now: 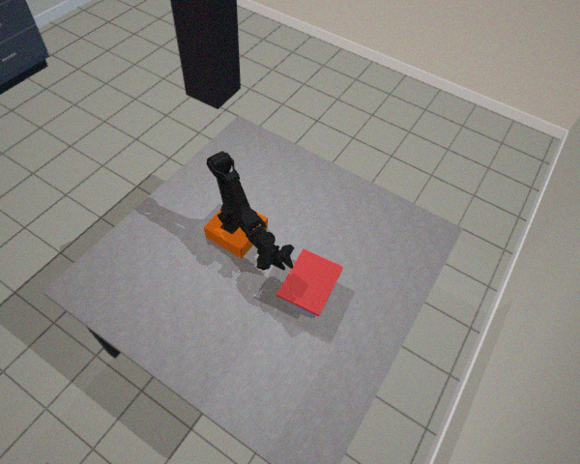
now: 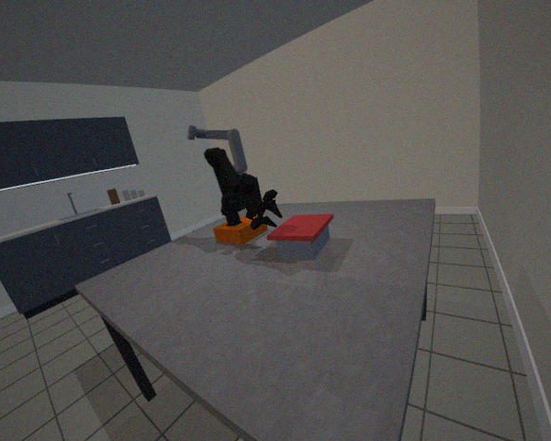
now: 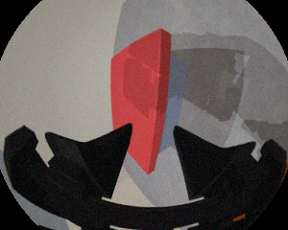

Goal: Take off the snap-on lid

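Now: gripper tip 100 mm short of the red lid, 20 mm above it and 10 mm to the right of it. Also, from my gripper tip: storage box: 100 mm ahead, 60 mm below, 10 mm to the left.
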